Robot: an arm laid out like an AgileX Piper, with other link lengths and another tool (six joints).
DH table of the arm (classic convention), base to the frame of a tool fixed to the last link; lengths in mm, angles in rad. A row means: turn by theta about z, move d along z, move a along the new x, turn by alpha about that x. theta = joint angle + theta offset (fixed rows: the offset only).
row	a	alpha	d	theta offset
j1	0	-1.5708	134.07	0
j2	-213.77	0	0	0.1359
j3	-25.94	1.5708	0	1.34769
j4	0	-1.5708	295.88	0
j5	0	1.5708	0	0
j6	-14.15	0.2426	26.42	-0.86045
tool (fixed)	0	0	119.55	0
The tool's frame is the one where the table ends.
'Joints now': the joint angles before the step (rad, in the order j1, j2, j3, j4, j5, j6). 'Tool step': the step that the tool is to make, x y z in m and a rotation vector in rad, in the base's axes. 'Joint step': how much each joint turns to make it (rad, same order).
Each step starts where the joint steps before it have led.
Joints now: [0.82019, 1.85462, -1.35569, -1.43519, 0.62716, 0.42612]
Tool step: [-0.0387, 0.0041, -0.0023, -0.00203, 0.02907, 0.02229]
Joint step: [0.07951, -0.10328, 0.12586, 0.03101, 0.04286, 0.01426]
